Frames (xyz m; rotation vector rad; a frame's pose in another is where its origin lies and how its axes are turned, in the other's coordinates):
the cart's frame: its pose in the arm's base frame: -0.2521 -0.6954 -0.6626 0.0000 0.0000 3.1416
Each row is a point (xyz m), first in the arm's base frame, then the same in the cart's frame.
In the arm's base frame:
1: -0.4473 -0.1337 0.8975
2: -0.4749 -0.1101 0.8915
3: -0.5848 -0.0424 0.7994
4: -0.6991 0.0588 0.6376
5: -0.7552 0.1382 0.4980
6: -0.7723 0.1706 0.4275
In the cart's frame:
1: 0.1952 -0.5617 1.5601
2: 0.2228 -0.5853 1.5541
3: 0.3327 -0.6530 1.4620
4: 0.4470 -0.7542 1.3002
5: 0.5031 -0.8336 1.1606
6: 0.5202 -0.8660 1.0901

